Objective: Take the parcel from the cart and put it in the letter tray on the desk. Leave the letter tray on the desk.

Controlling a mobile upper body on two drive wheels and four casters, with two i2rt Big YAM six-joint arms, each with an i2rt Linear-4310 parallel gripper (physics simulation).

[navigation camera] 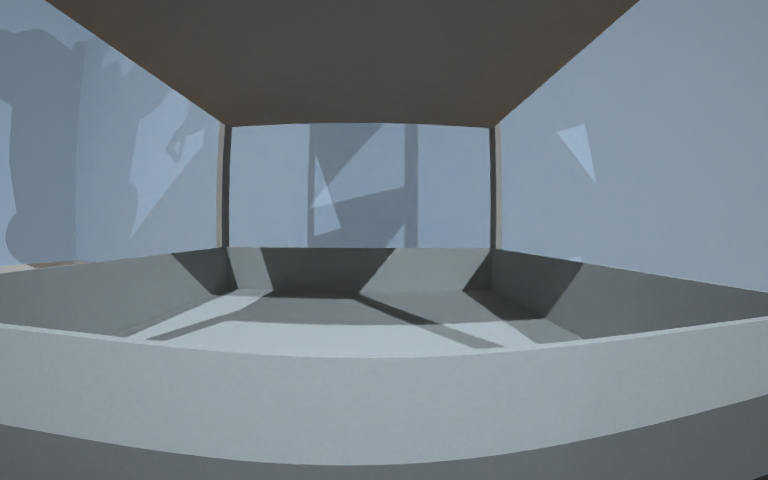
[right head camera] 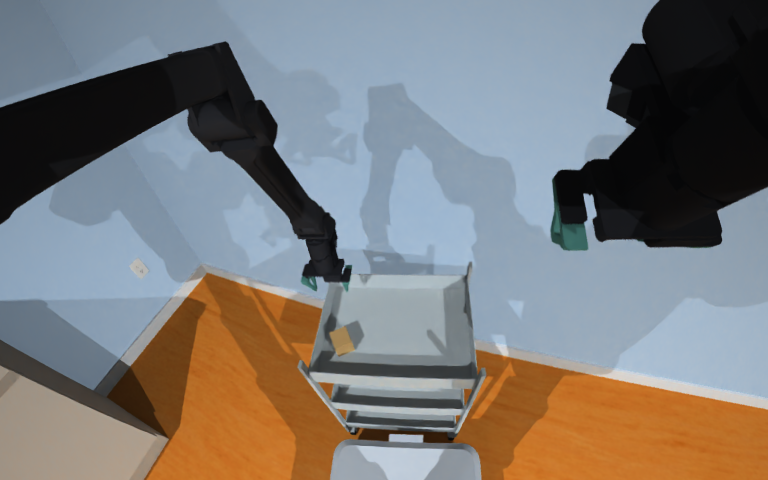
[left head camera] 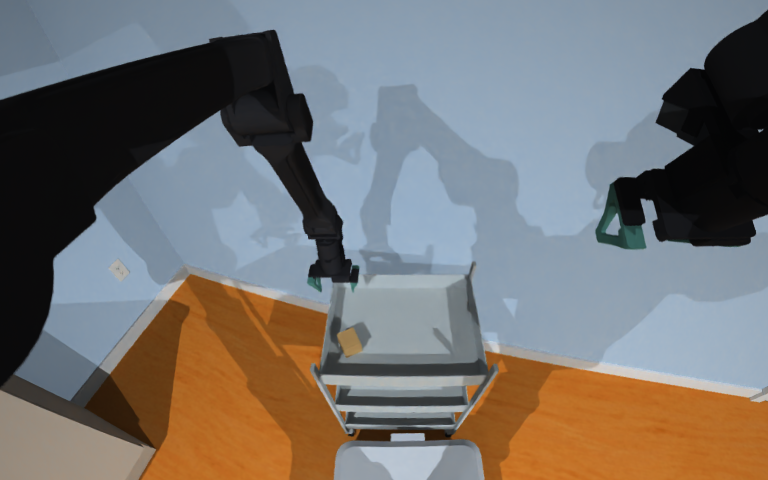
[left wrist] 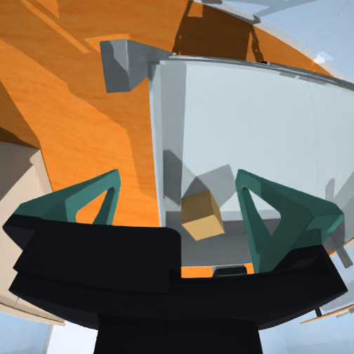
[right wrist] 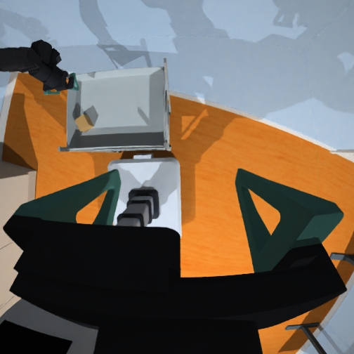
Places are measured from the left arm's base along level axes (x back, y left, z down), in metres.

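Where they show: left gripper, fingertip midpoint: (right head camera: 331,290) (left head camera: 337,290); right gripper, fingertip midpoint: (right head camera: 595,235) (left head camera: 633,235).
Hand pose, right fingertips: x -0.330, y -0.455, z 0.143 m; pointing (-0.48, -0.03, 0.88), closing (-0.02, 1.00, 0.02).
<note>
Things, the pixels of their top centre, and the offset from my right fingertips. "*": a spot on its surface instead.
- parcel at its top centre: (left head camera: 348,338) (right head camera: 340,337) dz +0.554, dx -0.173, dy +0.405 m
- furniture at a spot on its surface: (left head camera: 67,430) * dz +0.721, dx +0.126, dy +1.329 m
The parcel (left head camera: 350,341) (right head camera: 342,340) (left wrist: 202,214) (right wrist: 84,122), a small tan box, lies in the top tray of the grey cart (left head camera: 402,380) (right head camera: 396,378) (left wrist: 260,120) (right wrist: 117,95) (navigation camera: 362,401), near its left side and front corner. My left gripper (left head camera: 336,288) (right head camera: 331,288) (left wrist: 177,175) (right wrist: 68,90) is open and empty, above the cart's far left corner, with its fingers pointing down. In the left wrist view the parcel shows below, toward the right finger. My right gripper (left head camera: 654,243) (right wrist: 177,175) is open and empty, well right of the cart. The letter tray does not show.
A beige piece of furniture (left head camera: 67,430) (right head camera: 67,430) stands at the lower left; I cannot tell if it is the desk. My white base (left head camera: 408,458) (right head camera: 405,458) is close in front of the cart. Blue walls stand behind and left of the cart.
</note>
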